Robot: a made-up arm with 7 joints. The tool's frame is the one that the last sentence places.
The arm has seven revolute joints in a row. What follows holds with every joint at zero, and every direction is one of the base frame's. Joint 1 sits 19 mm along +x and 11 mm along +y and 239 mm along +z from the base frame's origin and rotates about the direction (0, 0.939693, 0.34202), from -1.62 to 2.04 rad. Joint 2 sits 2 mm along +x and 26 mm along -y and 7 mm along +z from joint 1 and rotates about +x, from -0.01 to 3.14 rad. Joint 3 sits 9 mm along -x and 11 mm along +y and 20 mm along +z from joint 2 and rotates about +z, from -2.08 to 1.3 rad. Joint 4 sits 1 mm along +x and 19 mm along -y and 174 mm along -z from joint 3 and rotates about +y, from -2.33 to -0.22 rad. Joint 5 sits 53 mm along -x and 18 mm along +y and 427 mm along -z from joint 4 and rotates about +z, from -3.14 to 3.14 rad. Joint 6 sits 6 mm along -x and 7 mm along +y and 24 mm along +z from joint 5 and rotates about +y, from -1.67 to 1.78 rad. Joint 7 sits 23 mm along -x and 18 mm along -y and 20 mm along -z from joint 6 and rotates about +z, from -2.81 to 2.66 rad. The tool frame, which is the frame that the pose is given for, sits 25 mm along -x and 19 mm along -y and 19 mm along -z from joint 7; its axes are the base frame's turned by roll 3.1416, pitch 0 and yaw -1.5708 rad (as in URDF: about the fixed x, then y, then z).
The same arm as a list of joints. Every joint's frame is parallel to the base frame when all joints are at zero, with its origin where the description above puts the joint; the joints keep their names.
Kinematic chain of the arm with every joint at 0, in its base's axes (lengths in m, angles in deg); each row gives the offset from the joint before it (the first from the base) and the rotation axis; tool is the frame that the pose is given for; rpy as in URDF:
joint 1: xyz 0.019 0.011 0.239 axis 0 0.9397 0.342
joint 2: xyz 0.002 -0.026 0.007 axis +x
joint 3: xyz -0.009 0.011 0.02 axis +z
joint 4: xyz 0.001 -0.019 -0.174 axis +y
joint 5: xyz -0.053 0.018 -0.427 axis +z
joint 6: xyz -0.006 0.007 0.024 axis +y
joint 7: xyz -0.023 -0.018 -0.02 axis +z
tool: xyz -0.025 -0.019 -0.019 rpy -180 0 -90
Joint limits (deg, base to tool): -92.82..116.88 -0.57..179.91 -119.18..74.48 -133.5..-12.61 -179.91..179.91 -95.68..101.99 -161..152.41

